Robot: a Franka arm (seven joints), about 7 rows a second.
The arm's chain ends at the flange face. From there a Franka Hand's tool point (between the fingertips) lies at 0.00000 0.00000 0.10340 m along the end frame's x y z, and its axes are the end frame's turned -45 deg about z.
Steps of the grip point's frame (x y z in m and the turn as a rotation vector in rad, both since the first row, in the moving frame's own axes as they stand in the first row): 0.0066, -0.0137, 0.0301, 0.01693, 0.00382, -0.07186; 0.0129, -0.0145, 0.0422, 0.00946, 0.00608, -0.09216; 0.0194, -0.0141, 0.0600, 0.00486, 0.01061, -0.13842; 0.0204, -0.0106, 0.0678, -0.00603, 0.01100, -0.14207; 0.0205, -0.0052, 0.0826, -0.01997, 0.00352, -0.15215; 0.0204, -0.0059, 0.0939, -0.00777, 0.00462, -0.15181; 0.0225, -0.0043, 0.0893, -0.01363, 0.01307, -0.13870; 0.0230, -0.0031, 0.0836, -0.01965, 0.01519, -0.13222
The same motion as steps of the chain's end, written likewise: -0.0040, -0.0129, 0.0301, 0.01467, -0.00927, -0.07186; -0.0008, -0.0183, 0.0422, 0.01099, -0.00239, -0.09216; 0.0034, -0.0225, 0.0600, 0.01094, 0.00407, -0.13842; 0.0057, -0.0215, 0.0678, 0.00351, 0.01204, -0.14207; 0.0090, -0.0192, 0.0826, -0.01163, 0.01661, -0.15215; 0.0093, -0.0188, 0.0939, -0.00223, 0.00876, -0.15181; 0.0109, -0.0189, 0.0893, -0.00040, 0.01888, -0.13870; 0.0115, -0.0186, 0.0836, -0.00315, 0.02464, -0.13222
